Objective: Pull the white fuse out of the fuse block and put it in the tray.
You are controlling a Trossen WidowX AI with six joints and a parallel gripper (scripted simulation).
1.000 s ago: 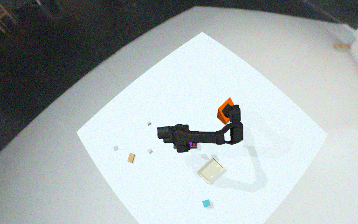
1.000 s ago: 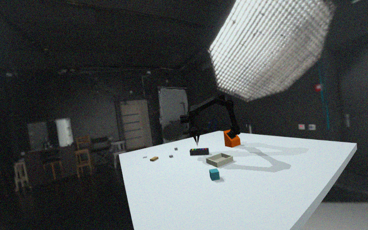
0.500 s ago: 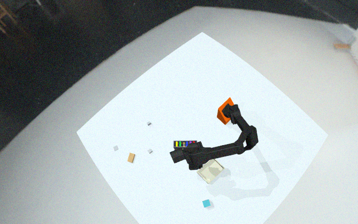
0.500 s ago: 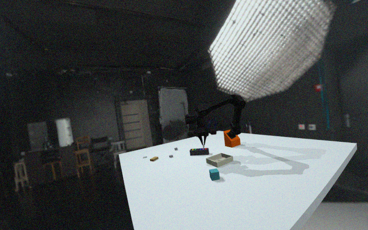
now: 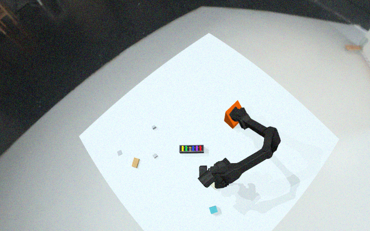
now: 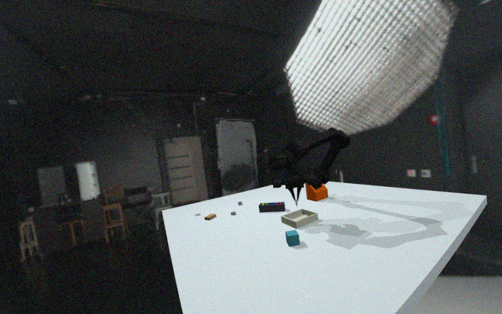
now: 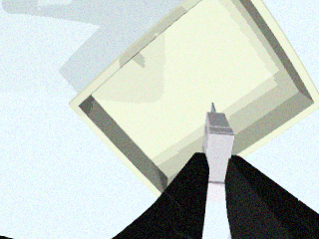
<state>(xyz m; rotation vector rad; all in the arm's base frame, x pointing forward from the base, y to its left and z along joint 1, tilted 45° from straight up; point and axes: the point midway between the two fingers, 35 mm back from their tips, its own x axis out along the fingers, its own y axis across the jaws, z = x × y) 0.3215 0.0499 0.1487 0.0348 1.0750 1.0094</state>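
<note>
The beige tray is 90 mm below my gripper tip and 10 mm to the left of it. The rest, counted from my gripper tip: red fuse 170 mm to the right, 70 mm below, 60 mm behind; white fuse 10 mm below; purple fuse 190 mm to the right, 70 mm below, 40 mm behind.
</note>
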